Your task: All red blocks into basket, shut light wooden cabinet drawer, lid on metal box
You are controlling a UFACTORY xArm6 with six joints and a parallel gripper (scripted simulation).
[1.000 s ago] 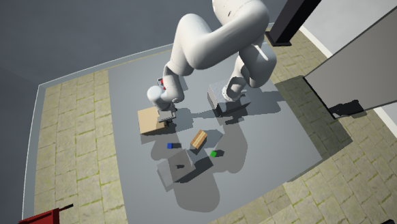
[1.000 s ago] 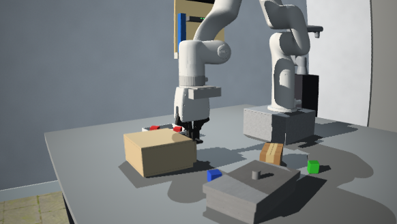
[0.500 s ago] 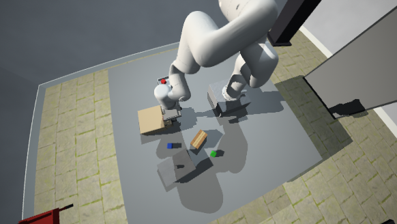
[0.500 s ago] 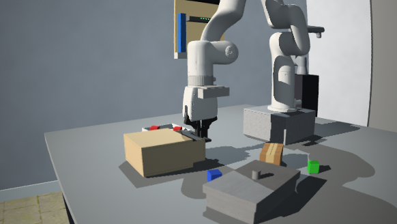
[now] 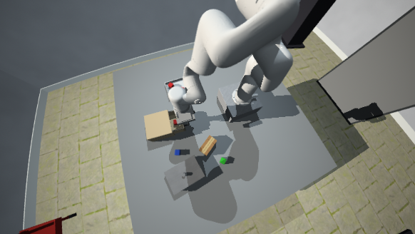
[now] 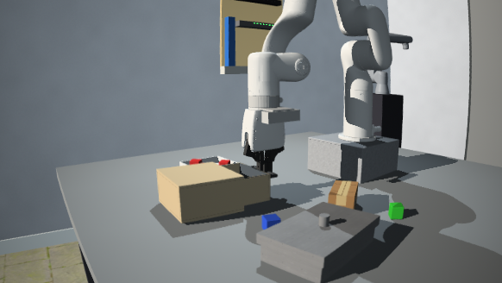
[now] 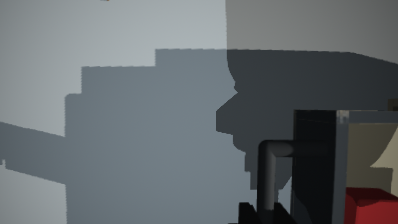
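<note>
Now: hand 80 mm short of the drawer, 10 mm to the right of it and 30 mm above it. The rest, counted from my hand: blue block 80 mm ahead, 200 mm to the left, 50 mm below; then light wooden cabinet 130 mm ahead, 20 mm to the left, 30 mm below; then cardboard box 110 mm behind, 190 mm to the left, 30 mm below.
</note>
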